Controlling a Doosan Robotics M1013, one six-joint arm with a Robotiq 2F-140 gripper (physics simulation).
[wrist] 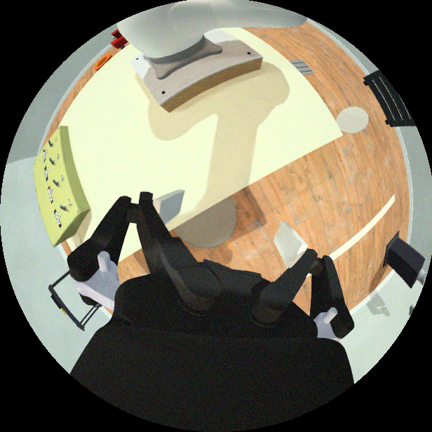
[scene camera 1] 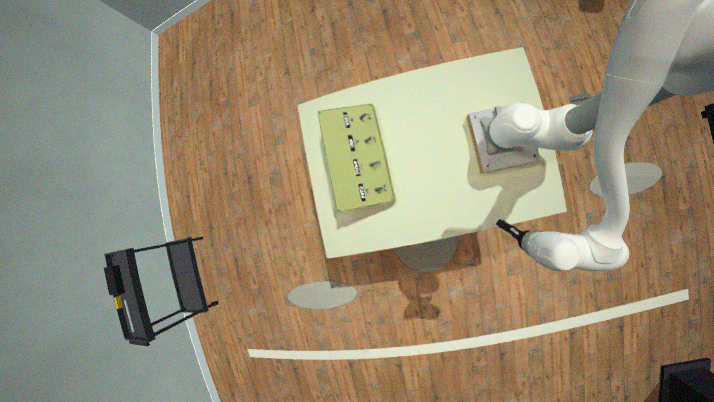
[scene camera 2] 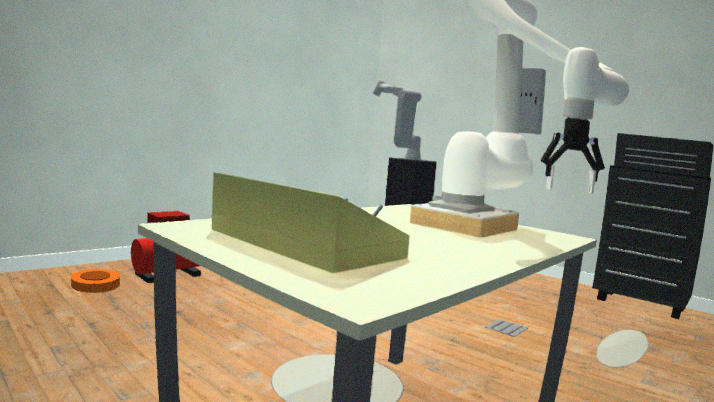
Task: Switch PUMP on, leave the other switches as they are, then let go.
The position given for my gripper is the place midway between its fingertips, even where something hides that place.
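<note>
Scene camera 2: my gripper [scene camera 2: 570,191]. Wrist view: gripper [wrist: 230,215].
</note>
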